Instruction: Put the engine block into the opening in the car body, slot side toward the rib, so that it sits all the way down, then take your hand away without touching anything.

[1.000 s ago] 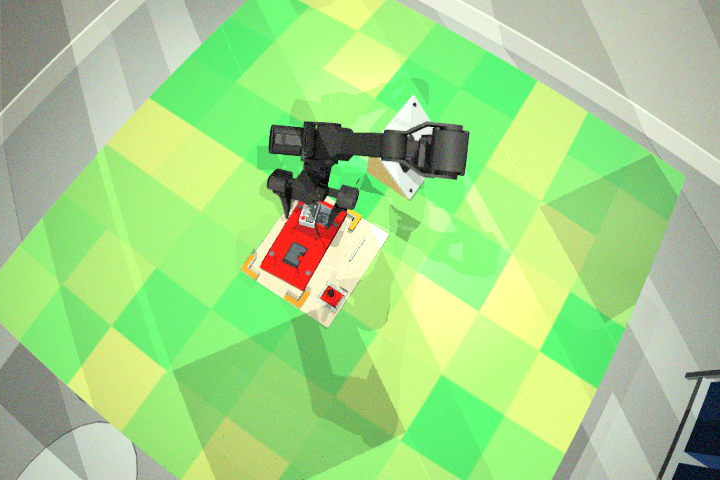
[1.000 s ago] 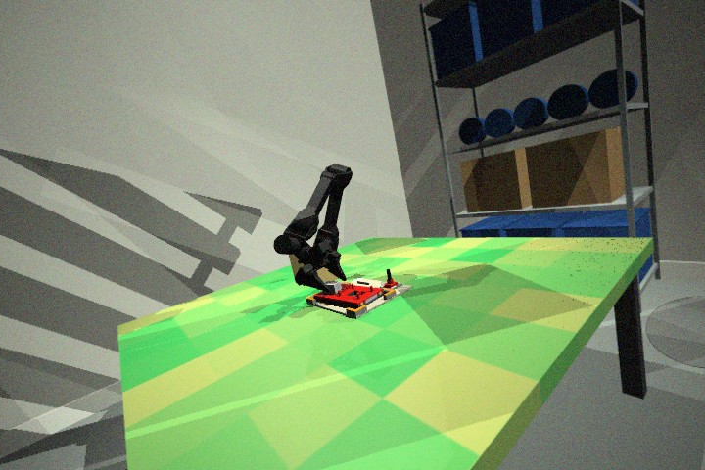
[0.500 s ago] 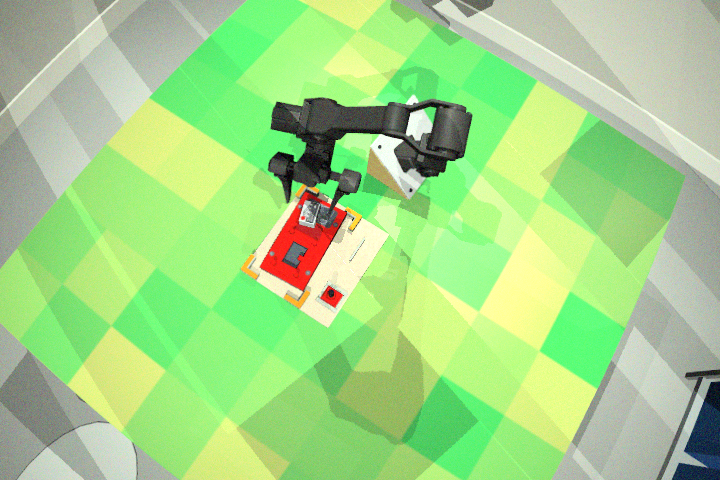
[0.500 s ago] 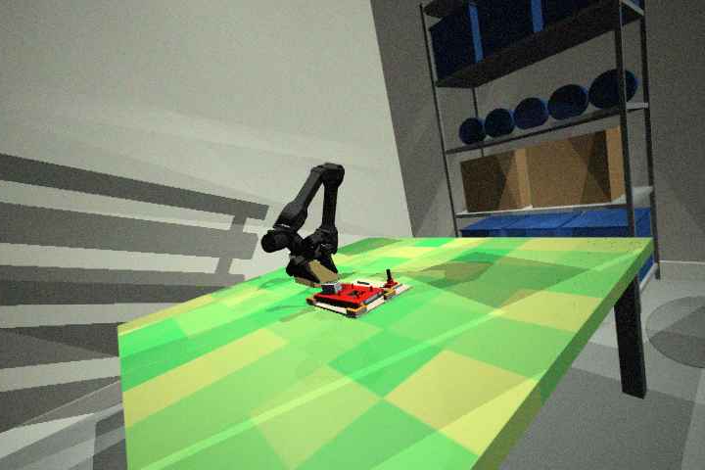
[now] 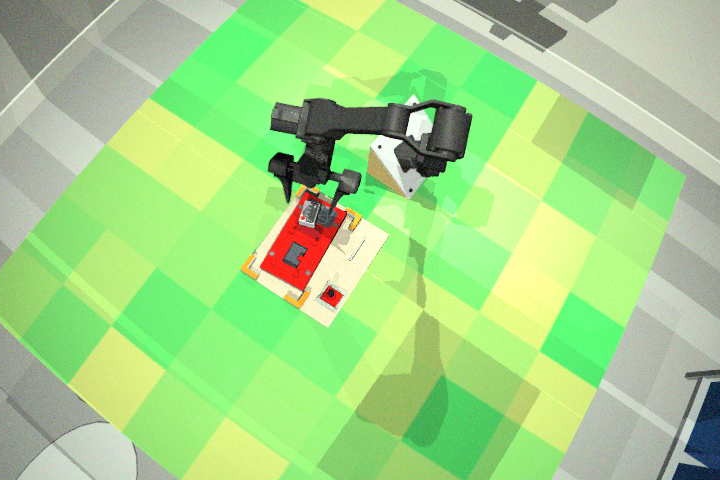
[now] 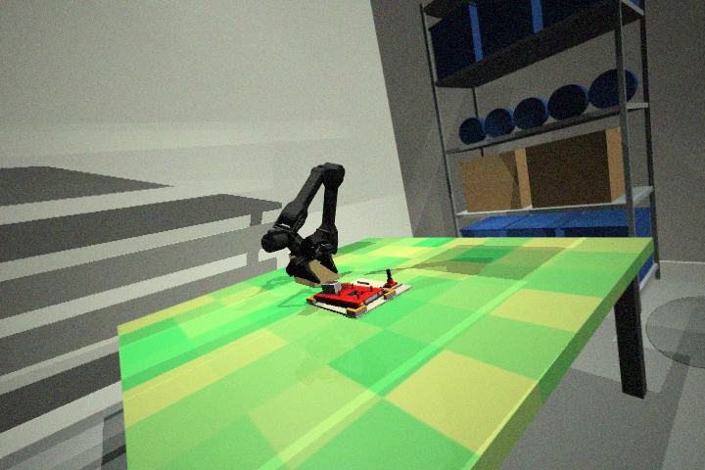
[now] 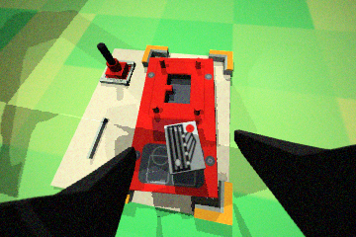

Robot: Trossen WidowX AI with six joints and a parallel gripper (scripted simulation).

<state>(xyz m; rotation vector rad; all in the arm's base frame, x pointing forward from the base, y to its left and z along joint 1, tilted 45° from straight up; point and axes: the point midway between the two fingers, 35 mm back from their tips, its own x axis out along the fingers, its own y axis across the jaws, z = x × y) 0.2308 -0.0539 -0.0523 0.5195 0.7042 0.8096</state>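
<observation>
The grey engine block is 4 cm below my gripper tip and 1 cm to the left of it.
</observation>
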